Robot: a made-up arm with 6 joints. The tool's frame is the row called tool. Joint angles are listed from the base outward. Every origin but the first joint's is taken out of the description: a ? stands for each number. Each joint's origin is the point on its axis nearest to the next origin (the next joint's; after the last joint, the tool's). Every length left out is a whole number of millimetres.
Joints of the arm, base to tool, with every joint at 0 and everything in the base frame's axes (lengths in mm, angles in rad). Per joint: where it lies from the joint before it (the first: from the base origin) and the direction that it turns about. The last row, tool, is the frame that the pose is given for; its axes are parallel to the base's.
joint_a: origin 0 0 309 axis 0 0 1
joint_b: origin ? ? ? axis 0 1 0
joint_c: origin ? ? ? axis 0 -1 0
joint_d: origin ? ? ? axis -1 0 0
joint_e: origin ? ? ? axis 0 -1 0
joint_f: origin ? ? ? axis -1 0 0
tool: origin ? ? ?
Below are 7 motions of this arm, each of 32 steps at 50 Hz.
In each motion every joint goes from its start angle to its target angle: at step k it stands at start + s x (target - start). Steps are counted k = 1, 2, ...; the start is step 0. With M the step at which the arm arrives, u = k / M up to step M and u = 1 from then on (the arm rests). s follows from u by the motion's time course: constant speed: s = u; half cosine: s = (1 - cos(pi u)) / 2; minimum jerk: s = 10 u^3 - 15 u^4 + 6 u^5.
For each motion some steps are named. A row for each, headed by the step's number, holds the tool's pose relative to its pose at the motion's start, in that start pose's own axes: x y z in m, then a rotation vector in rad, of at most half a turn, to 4 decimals.
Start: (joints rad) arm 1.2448 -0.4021 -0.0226 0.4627 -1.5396 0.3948
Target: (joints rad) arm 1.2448 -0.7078 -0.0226 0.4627 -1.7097 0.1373
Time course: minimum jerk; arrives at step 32
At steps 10, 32:
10: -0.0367 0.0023 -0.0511 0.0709 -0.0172 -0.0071
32: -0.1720 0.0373 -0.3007 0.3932 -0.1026 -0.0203

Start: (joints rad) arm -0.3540 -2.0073 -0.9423 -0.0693 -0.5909 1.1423
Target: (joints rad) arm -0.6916 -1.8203 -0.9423 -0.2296 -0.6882 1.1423
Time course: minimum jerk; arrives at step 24
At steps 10, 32:
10: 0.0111 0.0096 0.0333 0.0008 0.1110 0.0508
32: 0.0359 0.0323 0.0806 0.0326 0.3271 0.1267

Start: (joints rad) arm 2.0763 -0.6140 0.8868 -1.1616 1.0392 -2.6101
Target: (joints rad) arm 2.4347 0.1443 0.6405 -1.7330 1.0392 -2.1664
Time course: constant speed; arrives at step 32
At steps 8, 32:
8: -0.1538 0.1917 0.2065 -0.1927 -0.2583 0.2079
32: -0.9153 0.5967 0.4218 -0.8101 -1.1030 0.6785

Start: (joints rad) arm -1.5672 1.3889 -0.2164 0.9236 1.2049 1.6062
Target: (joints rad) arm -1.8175 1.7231 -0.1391 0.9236 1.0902 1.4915
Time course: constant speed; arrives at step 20
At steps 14, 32:
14: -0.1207 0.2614 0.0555 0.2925 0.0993 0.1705
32: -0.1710 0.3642 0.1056 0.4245 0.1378 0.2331

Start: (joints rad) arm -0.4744 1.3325 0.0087 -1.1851 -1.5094 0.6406
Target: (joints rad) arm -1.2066 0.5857 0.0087 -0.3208 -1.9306 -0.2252
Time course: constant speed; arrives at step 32
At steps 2, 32:
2: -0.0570 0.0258 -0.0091 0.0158 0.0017 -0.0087
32: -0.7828 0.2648 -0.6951 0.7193 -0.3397 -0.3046

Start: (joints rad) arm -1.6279 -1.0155 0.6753 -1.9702 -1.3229 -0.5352
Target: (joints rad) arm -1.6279 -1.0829 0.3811 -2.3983 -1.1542 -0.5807
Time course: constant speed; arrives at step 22
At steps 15, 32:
15: 0.0230 -0.1028 -0.0278 0.2452 -0.0411 0.3050
32: 0.0322 -0.1434 -0.0454 0.3613 -0.0706 0.4489

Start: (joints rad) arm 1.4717 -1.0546 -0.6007 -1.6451 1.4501 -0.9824
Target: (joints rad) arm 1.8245 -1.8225 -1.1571 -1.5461 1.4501 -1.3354
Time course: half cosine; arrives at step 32
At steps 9, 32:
9: -0.0073 0.0413 0.0710 0.1004 0.0256 -0.0545
32: 0.0054 0.0599 0.4063 0.5610 0.0631 -0.3083

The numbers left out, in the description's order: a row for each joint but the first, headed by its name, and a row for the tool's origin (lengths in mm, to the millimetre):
joint_b: 0 0 0
joint_c: 0 0 754
joint_d: 756 0 0
joint_e: 0 -268 0
joint_f: 0 0 0
tool: 0 0 0

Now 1 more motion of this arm.
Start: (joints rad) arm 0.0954 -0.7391 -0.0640 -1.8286 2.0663 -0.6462
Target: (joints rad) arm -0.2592 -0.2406 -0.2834 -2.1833 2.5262 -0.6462
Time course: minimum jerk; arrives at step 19
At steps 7, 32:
7: 0.0178 -0.1382 0.0298 -0.1561 -0.1735 0.1904
32: 0.1875 -0.4432 0.1374 -0.5395 -0.7444 0.7742

